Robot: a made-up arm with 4 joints.
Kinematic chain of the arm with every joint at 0, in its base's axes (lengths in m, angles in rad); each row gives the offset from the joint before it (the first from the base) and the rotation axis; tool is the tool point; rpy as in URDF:
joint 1: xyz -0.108 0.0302 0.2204 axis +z
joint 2: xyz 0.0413 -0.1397 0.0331 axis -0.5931 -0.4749 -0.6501
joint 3: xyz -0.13 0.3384 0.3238 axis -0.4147 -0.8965 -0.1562
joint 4: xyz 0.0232 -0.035 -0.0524 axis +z
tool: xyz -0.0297 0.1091 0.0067 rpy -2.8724 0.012 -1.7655
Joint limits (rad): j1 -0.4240..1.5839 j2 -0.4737..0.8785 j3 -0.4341..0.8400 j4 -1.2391..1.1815
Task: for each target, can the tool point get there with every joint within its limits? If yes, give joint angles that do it. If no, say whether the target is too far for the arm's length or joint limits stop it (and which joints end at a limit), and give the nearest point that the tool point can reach.
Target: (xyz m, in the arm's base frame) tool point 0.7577 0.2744 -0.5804
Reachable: no: too far | nearest point 0.1863 0.2896 0.2765 | short by 1.030 m
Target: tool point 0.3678 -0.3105 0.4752
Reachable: no: joint limits stop it (at a limit: joint 1, joint 2, joint 4) | nearest point -0.1144 -0.1461 0.6612 | short by 0.542 m
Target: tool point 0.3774 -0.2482 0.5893
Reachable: no: joint limits stop it (at a limit: joint 1, joint 2, joint 3, joint 4) | nearest point -0.1065 -0.1445 0.6812 | short by 0.503 m
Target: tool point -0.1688 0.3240 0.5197
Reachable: yes | joints -0.1802 0.0472 -0.0598 0.1975
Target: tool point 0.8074 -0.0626 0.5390
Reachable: no: too far | nearest point 0.1810 0.2216 0.3694 | short by 0.708 m
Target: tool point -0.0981 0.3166 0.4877
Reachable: yes | joints -0.1535 0.1259 0.6396 -0.0554
